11 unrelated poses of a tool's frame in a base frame.
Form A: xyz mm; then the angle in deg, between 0 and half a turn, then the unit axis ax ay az.
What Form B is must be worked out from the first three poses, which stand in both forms.
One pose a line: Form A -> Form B
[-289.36 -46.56 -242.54 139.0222 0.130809 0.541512 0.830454] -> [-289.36 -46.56 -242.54 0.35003 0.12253 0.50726 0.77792]
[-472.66 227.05 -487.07 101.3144 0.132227 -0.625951 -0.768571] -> [-472.66 227.05 -487.07 0.63396 0.10226 -0.48409 -0.59439]
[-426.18 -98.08 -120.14 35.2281 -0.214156 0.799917 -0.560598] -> [-426.18 -98.08 -120.14 0.95312 -0.06480 0.24206 -0.16964]
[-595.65 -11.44 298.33 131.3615 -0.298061 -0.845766 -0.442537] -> [-595.65 -11.44 298.33 0.41182 -0.27161 -0.77072 -0.40327]
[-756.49 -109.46 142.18 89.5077 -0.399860 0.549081 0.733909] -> [-756.49 -109.46 142.18 0.71014 -0.28153 0.38659 0.51672]
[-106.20 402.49 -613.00 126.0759 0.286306 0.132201 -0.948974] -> [-106.20 402.49 -613.00 0.45340 0.25519 0.11783 -0.84583]
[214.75 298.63 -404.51 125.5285 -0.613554 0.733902 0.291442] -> [214.75 298.63 -404.51 0.45765 -0.54553 0.65254 0.25913]
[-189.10 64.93 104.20 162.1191 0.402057 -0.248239 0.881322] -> [-189.10 64.93 104.20 0.15541 0.39717 -0.24522 0.87061]
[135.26 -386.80 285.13 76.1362 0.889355 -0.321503 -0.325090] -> [135.26 -386.80 285.13 0.78728 0.54837 -0.19824 -0.20045]
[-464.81 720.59 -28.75 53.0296 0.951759 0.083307 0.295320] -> [-464.81 720.59 -28.75 0.89482 0.42489 0.03719 0.13184]
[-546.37 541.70 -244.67 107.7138 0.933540 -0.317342 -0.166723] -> [-546.37 541.70 -244.67 0.58980 0.75388 -0.25627 -0.13464]
